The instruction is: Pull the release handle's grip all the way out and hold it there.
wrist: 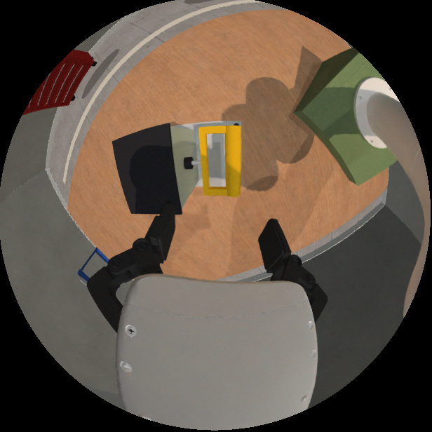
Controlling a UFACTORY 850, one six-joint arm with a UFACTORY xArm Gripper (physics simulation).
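Note:
The release handle has a yellow rectangular grip [234,161] with an open middle, left of the upper centre in the wrist view. It sits beside a black-topped housing [150,170] on a light base plate, with a short rod and a black knob [188,163] between them. My gripper [221,222] is open, its two black fingers wide apart with nothing between them. The left fingertip overlaps the lower edge of the black housing in the view; whether they touch I cannot tell. The grip lies above the gap between the fingertips in the picture, apart from both.
A green angular pedestal [345,120] carries the pale robot base at the right. A red slatted object [62,82] is at the upper left beyond the table edge. A blue frame [86,261] shows at the lower left. The wooden table [150,80] has a grey rim.

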